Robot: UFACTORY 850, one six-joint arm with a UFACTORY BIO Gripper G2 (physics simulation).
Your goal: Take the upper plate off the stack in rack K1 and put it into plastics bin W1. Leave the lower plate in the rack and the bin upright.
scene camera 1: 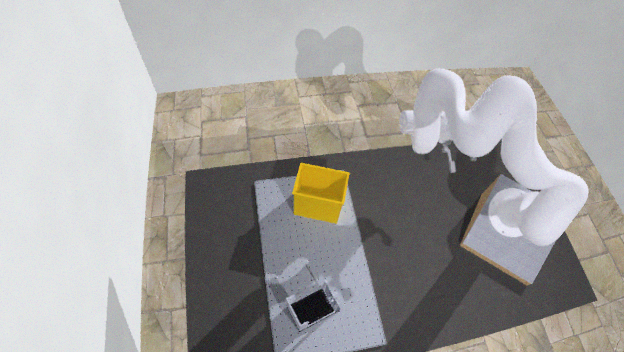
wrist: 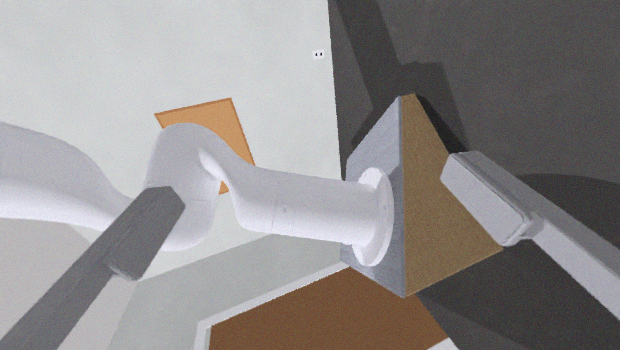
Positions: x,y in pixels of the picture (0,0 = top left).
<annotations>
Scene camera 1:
yellow bin W1: 319,193
black plate: 316,305
</annotations>
